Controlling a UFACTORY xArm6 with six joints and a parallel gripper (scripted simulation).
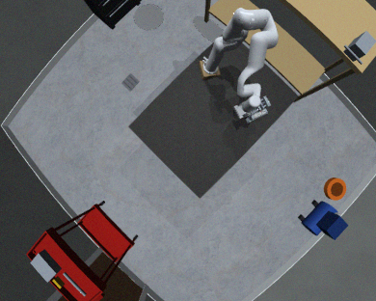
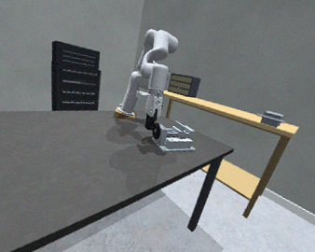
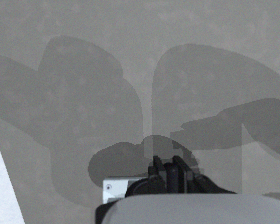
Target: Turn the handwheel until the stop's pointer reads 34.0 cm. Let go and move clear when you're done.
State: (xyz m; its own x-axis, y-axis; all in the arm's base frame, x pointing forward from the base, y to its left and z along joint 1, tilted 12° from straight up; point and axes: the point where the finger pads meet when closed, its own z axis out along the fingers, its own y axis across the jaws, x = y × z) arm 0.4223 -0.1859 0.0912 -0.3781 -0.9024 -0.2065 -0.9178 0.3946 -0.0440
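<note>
Now: hand 10 mm to the right of the upright knob. Round my hand: handwheel: 20 mm to the left, 10 mm below, 10 mm ahead; then sliding stop: 150 mm to the left, 90 mm ahead, 10 mm below.
</note>
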